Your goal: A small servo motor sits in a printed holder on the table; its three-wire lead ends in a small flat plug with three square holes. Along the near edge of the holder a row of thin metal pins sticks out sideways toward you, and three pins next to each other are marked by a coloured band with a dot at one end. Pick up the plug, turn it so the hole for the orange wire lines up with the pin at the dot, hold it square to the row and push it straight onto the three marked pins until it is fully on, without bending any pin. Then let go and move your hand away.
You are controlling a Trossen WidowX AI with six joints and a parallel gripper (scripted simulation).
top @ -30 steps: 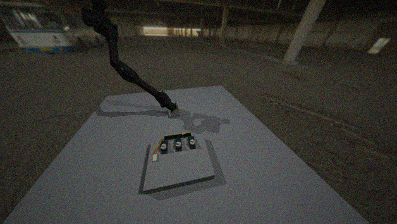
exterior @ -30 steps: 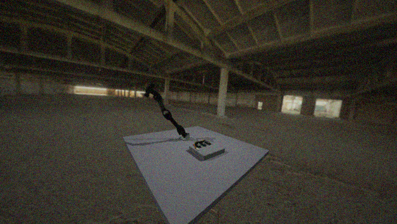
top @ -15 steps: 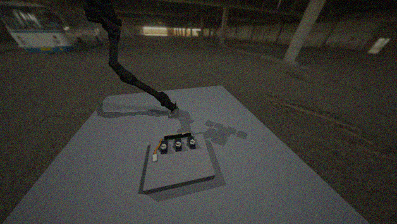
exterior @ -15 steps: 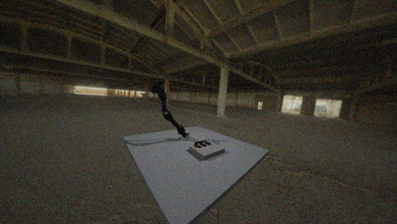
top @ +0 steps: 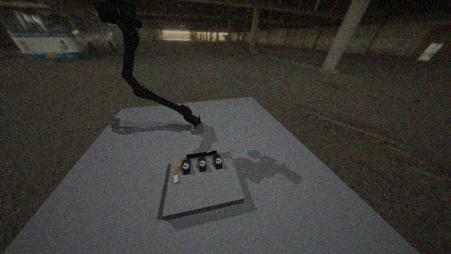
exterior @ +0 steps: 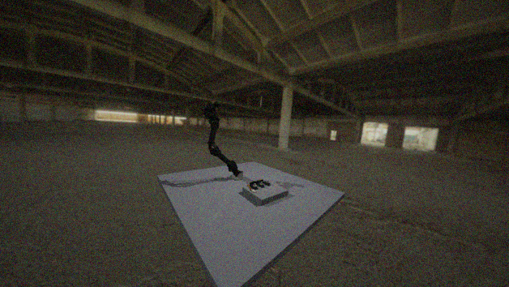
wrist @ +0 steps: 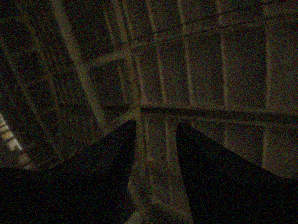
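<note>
Right now the dark bar is 500 mm ahead of my gripper tip, 260 mm to the left of it and 690 mm below it. From my gripper tip the other things lie so: black servo block 550 mm ahead, 260 mm to the left, 700 mm below; printed holder 660 mm ahead, 260 mm to the left, 730 mm below.
</note>
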